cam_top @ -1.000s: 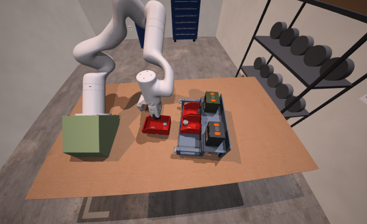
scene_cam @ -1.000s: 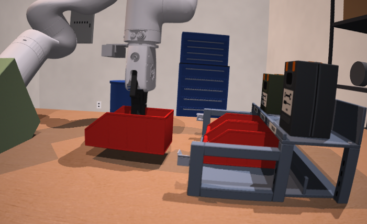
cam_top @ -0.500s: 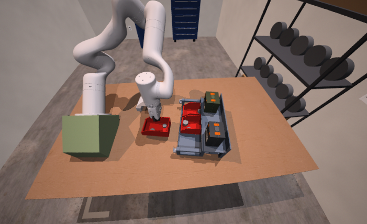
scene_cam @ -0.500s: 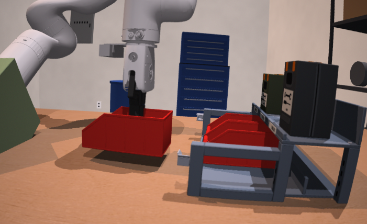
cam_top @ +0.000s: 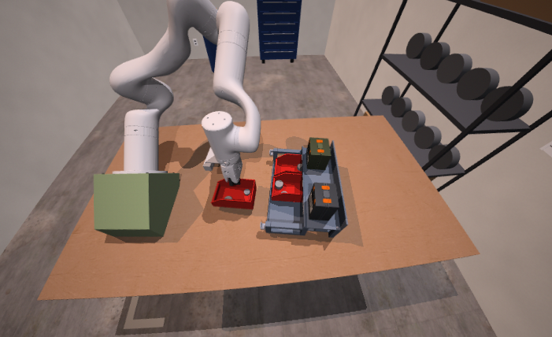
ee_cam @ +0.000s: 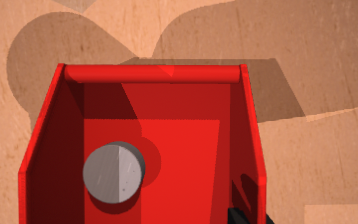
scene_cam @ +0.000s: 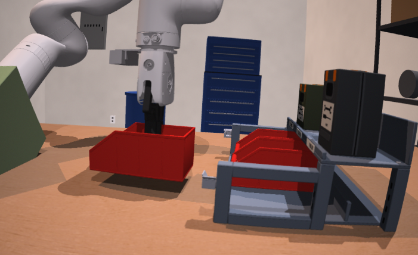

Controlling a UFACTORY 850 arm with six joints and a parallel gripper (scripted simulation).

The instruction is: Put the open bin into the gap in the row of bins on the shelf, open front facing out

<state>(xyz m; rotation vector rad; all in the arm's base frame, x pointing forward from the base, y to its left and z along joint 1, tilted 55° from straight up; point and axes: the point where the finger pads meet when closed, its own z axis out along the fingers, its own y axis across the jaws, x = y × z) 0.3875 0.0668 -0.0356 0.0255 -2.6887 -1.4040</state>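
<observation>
The grey disc is 3 cm behind my hand, 7 cm to the right of it and 5 cm below it. From my hand the other things lie so: grey shelf: 27 cm ahead, 2 cm below.
</observation>
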